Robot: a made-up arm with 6 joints. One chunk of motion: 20 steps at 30 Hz.
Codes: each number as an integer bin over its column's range. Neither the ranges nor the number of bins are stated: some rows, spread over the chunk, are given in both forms.
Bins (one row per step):
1: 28 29 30 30 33 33
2: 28 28 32 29 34 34
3: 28 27 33 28 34 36
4: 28 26 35 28 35 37
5: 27 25 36 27 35 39
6: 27 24 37 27 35 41
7: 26 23 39 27 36 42
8: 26 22 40 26 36 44
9: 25 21 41 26 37 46
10: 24 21 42 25 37 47
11: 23 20 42 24 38 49
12: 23 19 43 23 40 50
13: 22 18 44 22 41 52
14: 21 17 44 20 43 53
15: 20 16 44 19 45 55
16: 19 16 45 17 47 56
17: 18 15 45 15 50 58
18: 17 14 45 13 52 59
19: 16 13 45 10 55 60
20: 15 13 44 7 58 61
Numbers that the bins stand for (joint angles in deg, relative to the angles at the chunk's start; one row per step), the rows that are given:
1: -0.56 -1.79 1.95 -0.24 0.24 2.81
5: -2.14 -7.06 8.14 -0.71 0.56 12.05
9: -5.32 -12.33 13.30 -0.87 0.87 22.83
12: -8.49 -14.97 15.37 -1.35 1.35 28.98
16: -14.84 -18.92 17.43 -2.30 2.46 38.22
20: -21.19 -22.87 16.40 -3.89 4.21 45.92
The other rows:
2: -0.56 -3.11 4.02 -0.40 0.40 4.35
3: -0.56 -4.43 5.05 -0.56 0.40 7.43
4: -0.56 -5.75 7.11 -0.56 0.56 8.97
6: -2.14 -8.38 9.17 -0.71 0.56 15.13
7: -3.73 -9.70 11.24 -0.71 0.71 16.67
8: -3.73 -11.02 12.27 -0.87 0.71 19.75
10: -6.90 -12.33 14.33 -1.03 0.87 24.37
11: -8.49 -13.65 14.33 -1.19 1.03 27.44
13: -10.08 -16.29 16.40 -1.51 1.51 32.06
14: -11.67 -17.60 16.40 -1.83 1.83 33.60
15: -13.25 -18.92 16.40 -1.98 2.14 36.68
17: -16.43 -20.24 17.43 -2.62 2.94 41.30
18: -18.02 -21.56 17.43 -2.94 3.25 42.84
19: -19.60 -22.87 17.43 -3.41 3.73 44.38

